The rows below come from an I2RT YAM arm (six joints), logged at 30 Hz.
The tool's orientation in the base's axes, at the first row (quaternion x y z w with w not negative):
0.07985 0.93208 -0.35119 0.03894
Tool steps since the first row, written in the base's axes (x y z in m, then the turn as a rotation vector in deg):
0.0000 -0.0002 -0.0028 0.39 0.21 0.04
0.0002 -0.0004 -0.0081 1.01 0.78 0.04
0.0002 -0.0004 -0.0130 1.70 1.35 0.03
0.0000 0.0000 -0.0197 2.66 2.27 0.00
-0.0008 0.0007 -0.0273 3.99 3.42 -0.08
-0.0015 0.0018 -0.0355 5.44 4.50 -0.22
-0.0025 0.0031 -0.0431 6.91 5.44 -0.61
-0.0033 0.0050 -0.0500 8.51 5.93 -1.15
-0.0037 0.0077 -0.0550 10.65 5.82 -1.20
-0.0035 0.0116 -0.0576 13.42 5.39 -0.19
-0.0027 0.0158 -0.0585 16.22 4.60 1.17
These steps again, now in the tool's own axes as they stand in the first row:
0.0003 0.0017 0.0022 -0.36 0.20 -0.16
0.0008 0.0050 0.0063 -0.90 0.73 -0.53
0.0014 0.0082 0.0100 -1.51 1.28 -0.89
0.0025 0.0128 0.0148 -2.34 2.15 -1.46
0.0044 0.0181 0.0200 -3.50 3.29 -2.13
0.0063 0.0241 0.0254 -4.78 4.43 -2.72
0.0084 0.0298 0.0302 -6.06 5.64 -3.02
0.0103 0.0355 0.0342 -7.51 6.64 -2.92
0.0117 0.0407 0.0361 -9.62 6.96 -2.77
0.0123 0.0453 0.0355 -12.53 6.48 -3.20
0.0121 0.0492 0.0334 -15.56 5.51 -3.65

